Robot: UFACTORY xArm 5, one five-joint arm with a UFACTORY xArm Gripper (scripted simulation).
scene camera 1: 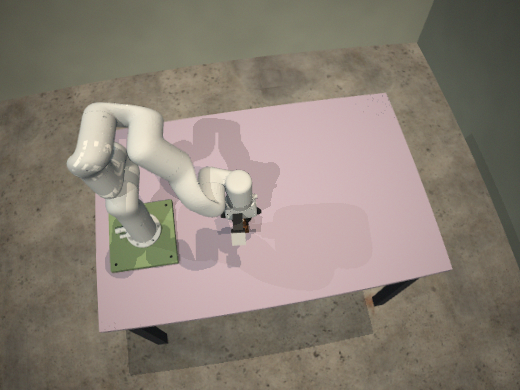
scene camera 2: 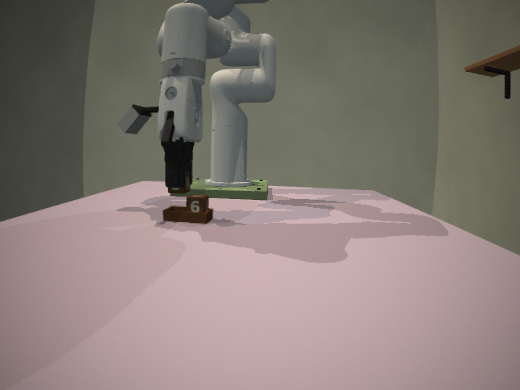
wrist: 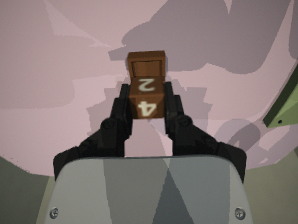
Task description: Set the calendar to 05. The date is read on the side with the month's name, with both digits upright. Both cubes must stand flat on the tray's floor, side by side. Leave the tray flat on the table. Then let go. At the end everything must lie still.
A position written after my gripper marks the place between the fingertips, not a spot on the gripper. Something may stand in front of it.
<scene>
my gripper: scene camera 1 241, 221; scene camera 2 179, 186; wrist 147, 94
</scene>
